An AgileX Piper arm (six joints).
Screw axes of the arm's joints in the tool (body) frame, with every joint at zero. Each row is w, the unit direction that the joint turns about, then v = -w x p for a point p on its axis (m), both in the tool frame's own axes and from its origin. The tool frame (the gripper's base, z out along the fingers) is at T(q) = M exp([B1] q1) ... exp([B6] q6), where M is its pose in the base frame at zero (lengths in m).
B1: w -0.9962 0 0.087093 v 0 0.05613 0
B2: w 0 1 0 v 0.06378 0 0.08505
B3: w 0 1 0 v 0.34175 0 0.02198
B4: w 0 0 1 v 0 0 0
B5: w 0 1 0 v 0.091 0 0
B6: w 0 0 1 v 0 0 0
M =
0.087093 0 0.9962 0.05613
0 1 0 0
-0.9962 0 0.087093 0.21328
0 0 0 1
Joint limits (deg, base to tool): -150..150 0..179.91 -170..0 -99.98..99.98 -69.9..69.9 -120..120
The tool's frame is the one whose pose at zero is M.
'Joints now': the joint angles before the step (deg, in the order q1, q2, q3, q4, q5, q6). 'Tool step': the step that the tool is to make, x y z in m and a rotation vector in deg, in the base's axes. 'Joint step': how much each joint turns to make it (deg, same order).
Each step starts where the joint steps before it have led.
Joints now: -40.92, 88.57, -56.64, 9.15, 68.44, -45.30
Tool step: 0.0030, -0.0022, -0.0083, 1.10, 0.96, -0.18
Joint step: -0.01, 1.83, 0.00, 0.26, -0.39, -0.01
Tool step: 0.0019, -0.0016, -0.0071, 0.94, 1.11, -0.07
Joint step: 0.01, 1.54, 0.01, 0.00, -0.11, 0.07
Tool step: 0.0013, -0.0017, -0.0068, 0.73, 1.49, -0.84
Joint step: 0.01, 1.47, -0.01, -0.31, -0.01, 1.03
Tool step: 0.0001, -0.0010, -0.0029, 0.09, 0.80, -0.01
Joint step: 0.00, 0.61, 0.00, -0.48, 0.02, 0.28
